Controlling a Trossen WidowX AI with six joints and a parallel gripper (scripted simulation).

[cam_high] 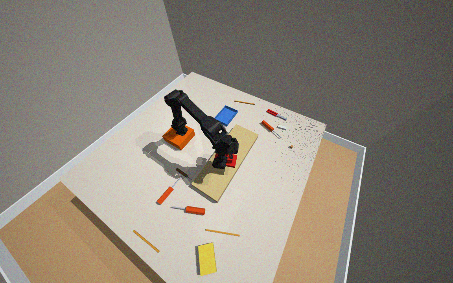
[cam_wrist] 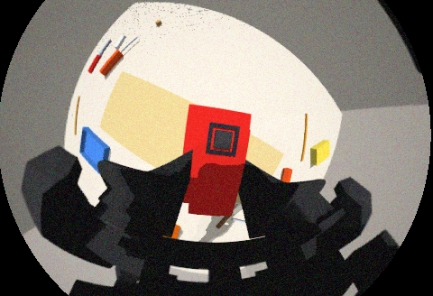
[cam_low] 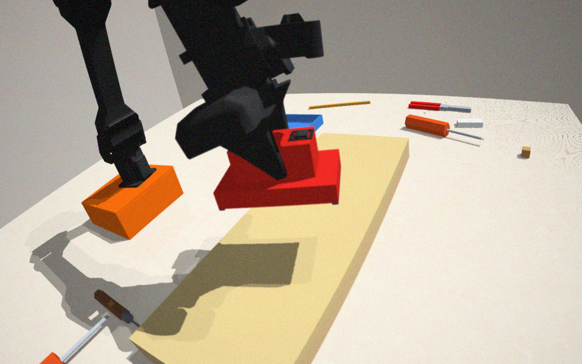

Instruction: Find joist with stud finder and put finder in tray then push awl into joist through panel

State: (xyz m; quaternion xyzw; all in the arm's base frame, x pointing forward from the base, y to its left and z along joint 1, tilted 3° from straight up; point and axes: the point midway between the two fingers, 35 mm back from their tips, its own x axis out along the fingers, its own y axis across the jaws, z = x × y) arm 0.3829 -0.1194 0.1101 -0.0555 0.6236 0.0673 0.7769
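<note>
The blue tray is 41 cm to the left of my gripper tip, 18 cm behind it and 14 cm below it. Round my gripper tip: awl 22 cm behind, 15 cm below, 13 cm to the right; then indicator 3 cm above, 2 cm ahead; then red stud finder 2 cm above, 1 cm ahead.
</note>
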